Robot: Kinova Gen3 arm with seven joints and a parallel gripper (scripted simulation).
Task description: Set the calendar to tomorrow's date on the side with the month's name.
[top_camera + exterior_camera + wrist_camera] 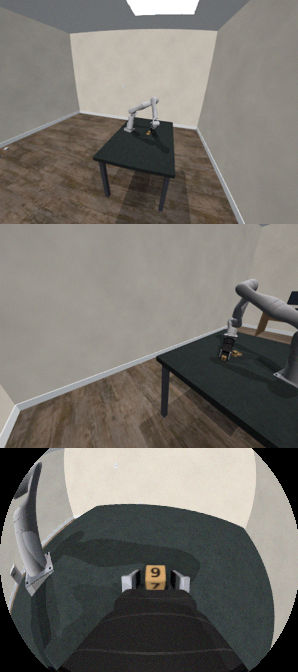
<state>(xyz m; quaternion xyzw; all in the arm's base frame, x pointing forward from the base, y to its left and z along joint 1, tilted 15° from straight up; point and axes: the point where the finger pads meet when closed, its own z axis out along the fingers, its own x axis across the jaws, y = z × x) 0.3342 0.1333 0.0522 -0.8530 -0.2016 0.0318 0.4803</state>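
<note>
My hand is 10 mm to the right of the wooden date cube and 10 mm above it.
</note>
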